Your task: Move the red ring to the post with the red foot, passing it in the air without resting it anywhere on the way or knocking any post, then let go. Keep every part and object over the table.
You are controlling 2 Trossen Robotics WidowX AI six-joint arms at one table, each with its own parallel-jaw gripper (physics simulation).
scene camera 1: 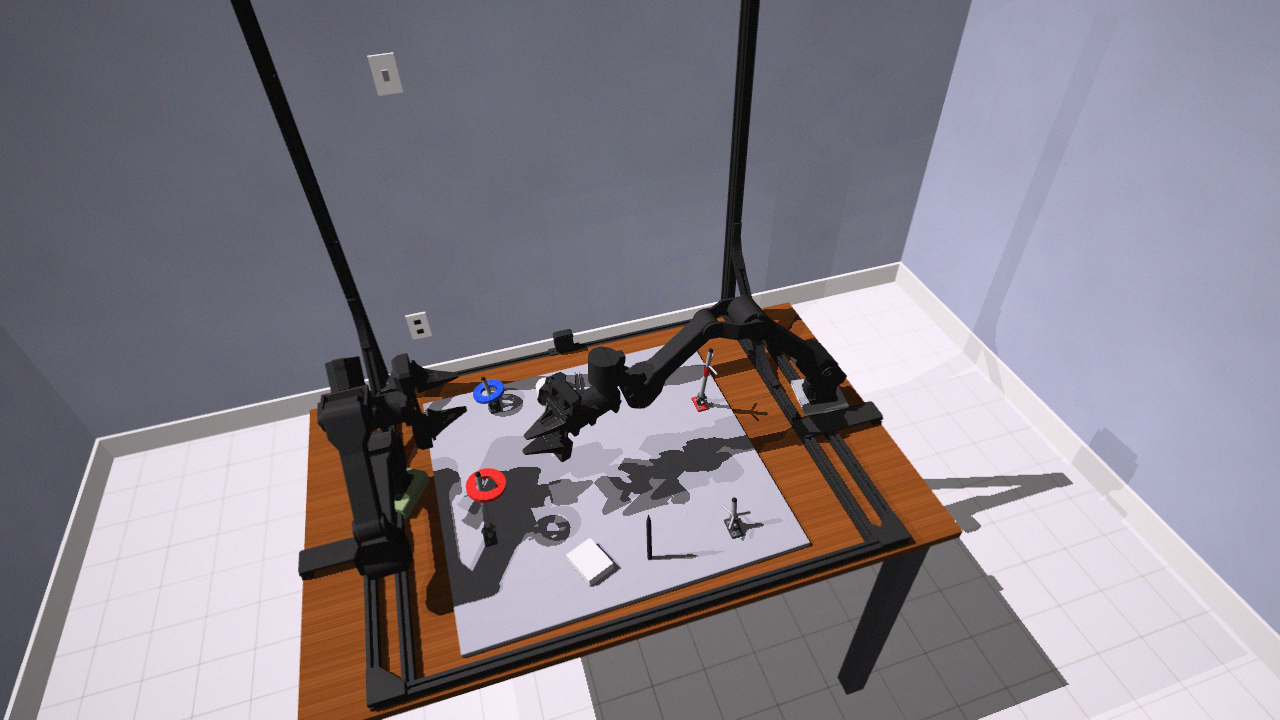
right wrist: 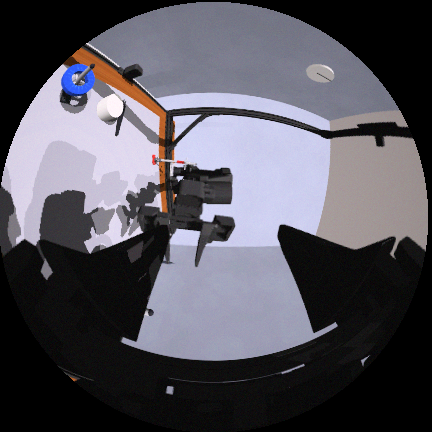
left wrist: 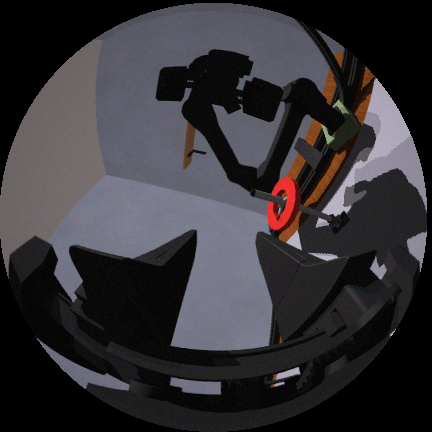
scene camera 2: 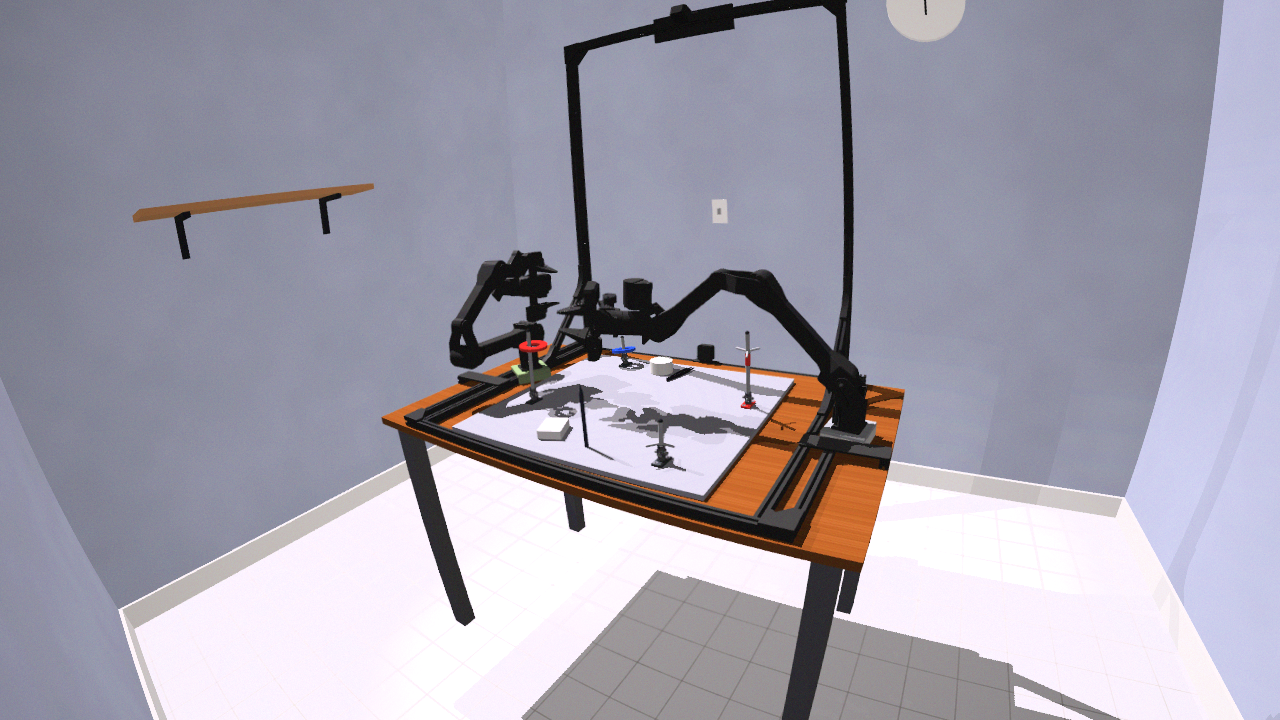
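Where they show: left gripper, fingertip midpoint: (scene camera 1: 524,445) (right wrist: 181,264) (left wrist: 226,236) (scene camera 2: 557,321); right gripper, fingertip midpoint: (scene camera 1: 462,392) (right wrist: 224,230) (left wrist: 202,76) (scene camera 2: 557,287); left arm's base at its link origin: (scene camera 1: 819,392) (right wrist: 174,171) (scene camera 2: 849,426); right arm's base at its link origin: (scene camera 1: 392,485) (left wrist: 333,120).
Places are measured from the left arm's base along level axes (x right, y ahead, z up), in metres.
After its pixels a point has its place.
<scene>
The red ring (scene camera 1: 498,488) {z 0.133, x -0.240, y 0.702 m} (scene camera 2: 541,346) {z 0.133, x -0.222, y 0.697 m} (left wrist: 293,205) {z 0.133, x -0.202, y 0.699 m} sits around a grey post, near its top, at the left of the grey mat; it does not show in the right wrist view. The post with the red foot (scene camera 1: 705,380) {z 0.074, x 0.015, y 0.263 m} (scene camera 2: 747,383) {z 0.041, x 0.020, y 0.264 m} (right wrist: 172,161) {z 0.071, x 0.017, y 0.267 m} stands upright at the mat's right back and bears no ring. My left gripper (scene camera 1: 546,450) {z 0.199, x -0.205, y 0.646 m} (scene camera 2: 563,323) {z 0.199, x -0.205, y 0.646 m} (left wrist: 226,236) {z 0.199, x -0.205, y 0.646 m} is partly open and empty, above the mat between the red and blue rings. My right gripper (scene camera 1: 460,394) {z 0.256, x -0.111, y 0.744 m} is wide open and empty, high near the left edge, behind the red ring in scene camera 1.
A blue ring (scene camera 1: 498,393) {z 0.036, x 0.098, y 0.711 m} (scene camera 2: 631,350) {z 0.031, x 0.114, y 0.700 m} (right wrist: 67,82) is on a back post. A white cylinder (scene camera 2: 662,366) {z 0.007, x 0.099, y 0.575 m} (right wrist: 109,108) {z 0.015, x 0.105, y 0.614 m} stands nearby. A white block (scene camera 1: 588,560) {z 0.000, x -0.330, y 0.561 m} (scene camera 2: 553,428) {z 0.000, x -0.341, y 0.541 m}, thin black rod (scene camera 1: 648,539) {z 0.050, x -0.337, y 0.450 m} (scene camera 2: 583,419) {z 0.045, x -0.336, y 0.445 m} and short cross-armed post (scene camera 1: 734,517) {z 0.022, x -0.302, y 0.280 m} (scene camera 2: 661,443) {z 0.022, x -0.299, y 0.276 m} stand at the front.
</scene>
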